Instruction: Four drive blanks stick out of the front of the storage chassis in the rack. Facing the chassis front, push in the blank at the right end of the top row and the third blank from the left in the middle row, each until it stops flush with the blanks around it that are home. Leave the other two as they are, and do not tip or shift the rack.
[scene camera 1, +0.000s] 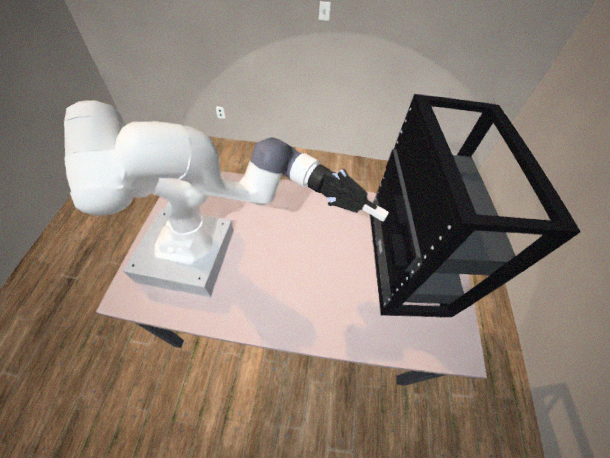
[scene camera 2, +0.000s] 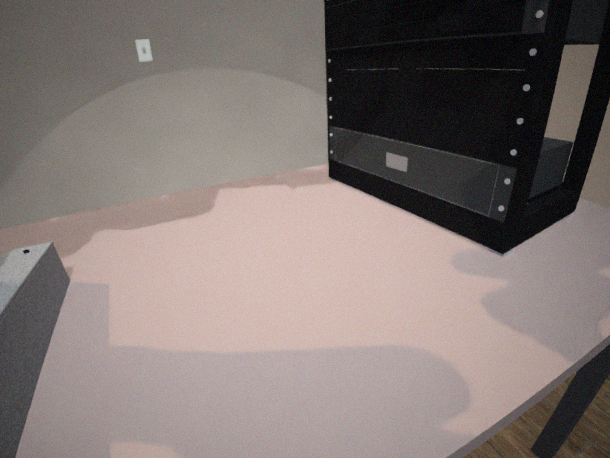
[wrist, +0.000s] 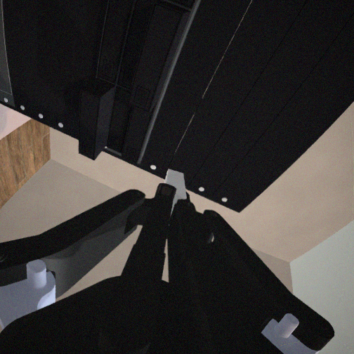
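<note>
The black rack (scene camera 1: 472, 223) (scene camera 2: 542, 102) (wrist: 212, 194) stands upright at the right of the table. The storage chassis (scene camera 1: 406, 200) (wrist: 162, 95) has a thin grey upper edge. In the wrist view, a dark blank (wrist: 95, 120) sticks well out near the chassis's right end, below the top row; its exact row is hard to tell. The other blanks are too dark to tell how far they stand out. My gripper (scene camera 1: 376, 212) (wrist: 171, 183) is shut and empty, its pale fingertips in front of the rack near the chassis's right end; contact cannot be made out.
The pink table (scene camera 1: 300, 235) (scene camera 2: 260, 290) bears the robot's grey base plate (scene camera 1: 167, 280) (scene camera 2: 40, 320). A dark grey panel with a pale label (scene camera 2: 397, 161) lies low in the rack front. Open frame bars (scene camera 1: 525, 225) form the rack's rear part. A wall stands behind the table.
</note>
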